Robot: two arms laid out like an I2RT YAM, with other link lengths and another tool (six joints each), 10 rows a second.
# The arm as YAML. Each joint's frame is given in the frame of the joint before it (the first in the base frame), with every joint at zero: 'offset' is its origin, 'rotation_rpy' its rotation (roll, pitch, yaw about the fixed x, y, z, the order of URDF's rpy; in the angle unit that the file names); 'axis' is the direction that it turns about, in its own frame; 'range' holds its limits. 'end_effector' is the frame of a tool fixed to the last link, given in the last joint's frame.
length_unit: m
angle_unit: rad
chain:
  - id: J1
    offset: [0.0, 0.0, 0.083]
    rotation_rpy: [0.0, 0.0, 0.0]
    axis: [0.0, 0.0, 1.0]
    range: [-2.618, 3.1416]
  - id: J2
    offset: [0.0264, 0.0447, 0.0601]
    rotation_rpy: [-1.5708, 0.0, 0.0]
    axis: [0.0, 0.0, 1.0]
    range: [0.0, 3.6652]
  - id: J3
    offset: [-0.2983, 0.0, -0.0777]
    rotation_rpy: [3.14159, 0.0, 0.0]
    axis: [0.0, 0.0, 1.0]
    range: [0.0, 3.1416]
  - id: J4
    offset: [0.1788, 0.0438, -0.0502]
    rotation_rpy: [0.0, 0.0, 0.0]
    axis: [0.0, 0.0, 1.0]
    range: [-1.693, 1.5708]
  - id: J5
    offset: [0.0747, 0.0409, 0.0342]
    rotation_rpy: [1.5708, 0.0, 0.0]
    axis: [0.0, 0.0, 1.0]
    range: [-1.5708, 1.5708]
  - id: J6
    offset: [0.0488, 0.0, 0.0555]
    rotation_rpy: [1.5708, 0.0, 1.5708]
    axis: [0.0, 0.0, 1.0]
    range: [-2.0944, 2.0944]
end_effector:
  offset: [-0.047, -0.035, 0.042]
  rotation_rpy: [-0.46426, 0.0, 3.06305]
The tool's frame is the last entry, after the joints.
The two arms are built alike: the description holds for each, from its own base.
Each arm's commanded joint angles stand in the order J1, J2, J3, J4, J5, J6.
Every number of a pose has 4 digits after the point. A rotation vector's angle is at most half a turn.
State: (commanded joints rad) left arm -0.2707 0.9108 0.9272 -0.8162 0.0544 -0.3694; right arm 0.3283 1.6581 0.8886 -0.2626 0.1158 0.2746
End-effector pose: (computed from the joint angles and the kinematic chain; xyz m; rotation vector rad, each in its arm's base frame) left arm 0.1438 -0.0042 0.3054 1.2310 1.5955 0.7088; right arm 0.3054 0.1125 0.2186 1.5383 1.6995 0.9467
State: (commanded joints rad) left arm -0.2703 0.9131 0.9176 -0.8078 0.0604 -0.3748; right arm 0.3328 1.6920 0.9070 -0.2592 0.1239 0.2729
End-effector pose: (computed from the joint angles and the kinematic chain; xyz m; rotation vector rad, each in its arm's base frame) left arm 0.1443 -0.0047 0.3029 1.2292 1.6015 0.7000; right arm 0.3118 0.1155 0.2135 1.5361 1.7101 0.9308
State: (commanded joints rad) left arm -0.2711 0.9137 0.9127 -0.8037 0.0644 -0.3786; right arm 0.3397 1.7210 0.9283 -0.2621 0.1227 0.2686
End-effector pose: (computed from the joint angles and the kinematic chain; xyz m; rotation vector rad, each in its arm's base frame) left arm 0.1444 -0.0052 0.3015 1.2279 1.6042 0.6936; right arm 0.3168 0.1201 0.2098 1.5322 1.7285 0.9255
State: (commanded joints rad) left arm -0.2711 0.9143 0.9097 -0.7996 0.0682 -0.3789; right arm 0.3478 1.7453 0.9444 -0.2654 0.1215 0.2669
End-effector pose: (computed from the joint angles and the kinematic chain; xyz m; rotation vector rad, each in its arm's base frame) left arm 0.1448 -0.0057 0.3009 1.2276 1.6032 0.6893; right arm 0.3203 0.1244 0.2061 1.5302 1.7464 0.9200
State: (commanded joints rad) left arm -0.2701 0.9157 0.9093 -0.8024 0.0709 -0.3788; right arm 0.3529 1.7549 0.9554 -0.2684 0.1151 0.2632
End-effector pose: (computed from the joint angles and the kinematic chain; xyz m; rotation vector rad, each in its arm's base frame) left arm 0.1447 -0.0058 0.3002 1.2305 1.6067 0.6856; right arm 0.3218 0.1277 0.2057 1.5258 1.7585 0.9265
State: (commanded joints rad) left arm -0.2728 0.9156 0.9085 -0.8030 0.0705 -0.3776; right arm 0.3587 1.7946 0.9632 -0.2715 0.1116 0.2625
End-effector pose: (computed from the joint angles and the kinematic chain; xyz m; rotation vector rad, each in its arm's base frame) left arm 0.1446 -0.0061 0.3000 1.2343 1.6048 0.6844; right arm 0.3243 0.1312 0.1947 1.5378 1.7916 0.8999
